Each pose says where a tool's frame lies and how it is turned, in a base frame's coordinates. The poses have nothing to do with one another.
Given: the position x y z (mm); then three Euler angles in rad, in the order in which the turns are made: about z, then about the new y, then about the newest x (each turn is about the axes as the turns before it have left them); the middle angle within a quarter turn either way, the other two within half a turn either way.
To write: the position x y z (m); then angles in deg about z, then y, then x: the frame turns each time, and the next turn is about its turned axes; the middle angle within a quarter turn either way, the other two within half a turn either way. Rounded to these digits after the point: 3 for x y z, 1 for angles.
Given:
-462 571 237 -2.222 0.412 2.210
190 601 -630 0.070 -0.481 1.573
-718 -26 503 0.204 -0.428 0.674
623 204 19 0.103 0.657 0.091
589 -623 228 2.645 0.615 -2.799
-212 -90 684 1.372 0.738 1.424
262 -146 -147 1.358 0.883 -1.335
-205 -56 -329 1.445 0.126 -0.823
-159 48 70 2.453 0.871 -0.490
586 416 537 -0.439 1.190 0.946
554 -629 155 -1.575 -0.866 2.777
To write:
-0.462 0.571 0.237 -127.3 23.6 126.6
0.190 0.601 -0.630 4.0 -27.6 90.1
-0.718 -0.026 0.503 11.7 -24.5 38.6
0.623 0.204 0.019 5.9 37.6 5.2
0.589 -0.623 0.228 151.5 35.2 -160.4
-0.212 -0.090 0.684 78.6 42.3 81.6
0.262 -0.146 -0.147 77.8 50.6 -76.5
-0.205 -0.056 -0.329 82.8 7.2 -47.2
-0.159 0.048 0.070 140.5 49.9 -28.1
0.586 0.416 0.537 -25.2 68.2 54.2
0.554 -0.629 0.155 -90.2 -49.6 159.1

